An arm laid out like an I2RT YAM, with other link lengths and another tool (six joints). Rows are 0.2 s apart.
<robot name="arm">
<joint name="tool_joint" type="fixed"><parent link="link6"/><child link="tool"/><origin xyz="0.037 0.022 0.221" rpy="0 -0.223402 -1.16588"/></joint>
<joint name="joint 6" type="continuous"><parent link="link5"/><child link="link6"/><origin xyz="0 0.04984 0.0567" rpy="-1.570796 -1.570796 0"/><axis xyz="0 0 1"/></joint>
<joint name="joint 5" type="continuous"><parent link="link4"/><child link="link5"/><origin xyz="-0.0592 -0.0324 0.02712" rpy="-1.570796 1.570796 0"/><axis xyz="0 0 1"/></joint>
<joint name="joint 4" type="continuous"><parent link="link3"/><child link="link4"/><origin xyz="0.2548 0.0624 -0.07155" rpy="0 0 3.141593"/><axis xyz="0 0 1"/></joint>
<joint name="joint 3" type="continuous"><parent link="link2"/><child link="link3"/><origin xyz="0 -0.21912 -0.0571" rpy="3.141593 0 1.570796"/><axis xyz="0 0 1"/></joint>
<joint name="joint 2" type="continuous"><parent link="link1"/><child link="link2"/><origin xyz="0.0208 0.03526 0.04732" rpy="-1.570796 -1.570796 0"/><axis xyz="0 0 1"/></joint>
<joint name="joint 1" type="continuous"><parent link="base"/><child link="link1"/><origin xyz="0 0 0.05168"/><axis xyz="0 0 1"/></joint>
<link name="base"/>
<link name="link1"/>
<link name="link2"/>
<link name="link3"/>
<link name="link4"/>
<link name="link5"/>
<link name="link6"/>
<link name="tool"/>
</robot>
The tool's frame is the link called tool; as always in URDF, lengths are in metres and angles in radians. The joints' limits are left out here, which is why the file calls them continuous.
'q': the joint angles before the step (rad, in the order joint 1, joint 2, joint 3, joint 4, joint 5, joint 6). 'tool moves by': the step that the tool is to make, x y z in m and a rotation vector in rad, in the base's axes. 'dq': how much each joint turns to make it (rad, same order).
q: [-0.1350, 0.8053, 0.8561, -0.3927, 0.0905, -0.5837]
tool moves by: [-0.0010, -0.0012, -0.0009, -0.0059, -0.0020, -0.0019]
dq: [-0.0008, -0.0091, -0.0110, 0.0051, 0.0029, -0.0049]
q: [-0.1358, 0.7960, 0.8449, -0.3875, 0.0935, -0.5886]
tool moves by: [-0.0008, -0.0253, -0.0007, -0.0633, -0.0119, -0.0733]
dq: [0.0008, -0.0031, -0.0378, 0.0599, 0.0898, -0.0345]
